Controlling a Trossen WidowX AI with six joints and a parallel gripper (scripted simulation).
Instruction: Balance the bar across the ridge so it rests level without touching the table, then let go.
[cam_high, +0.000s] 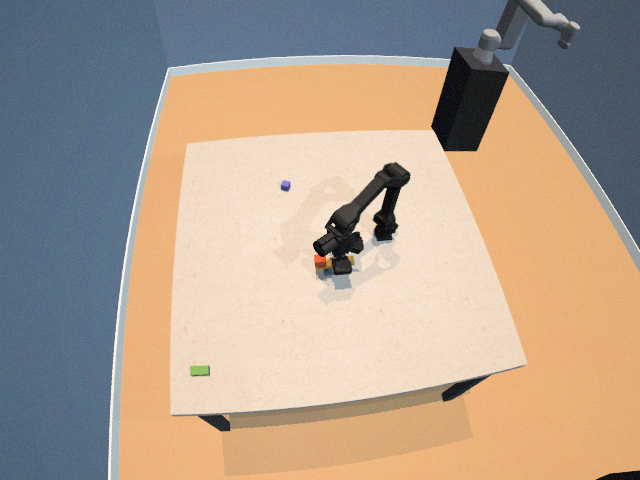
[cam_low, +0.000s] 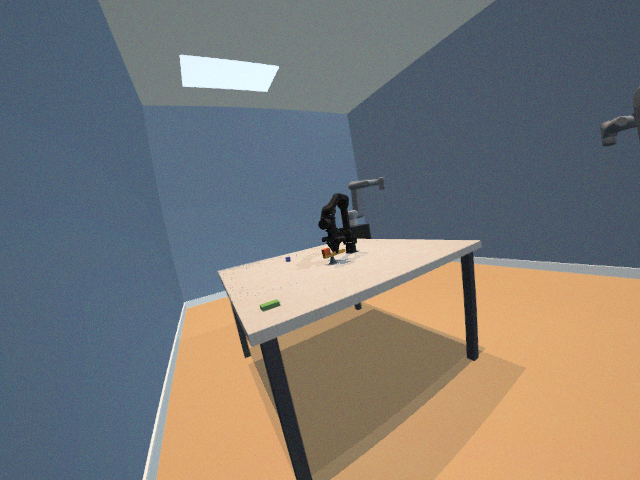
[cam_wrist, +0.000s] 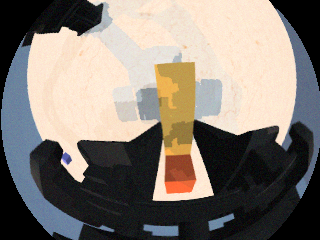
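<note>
Right now the bar is 4 cm ahead of my gripper tip and 1 cm above it. Also, from my gripper tip: flat green block (52 cm ahead, 36 cm to the left, 5 cm below); purple cube (43 cm to the right, 15 cm ahead, 4 cm below).
</note>
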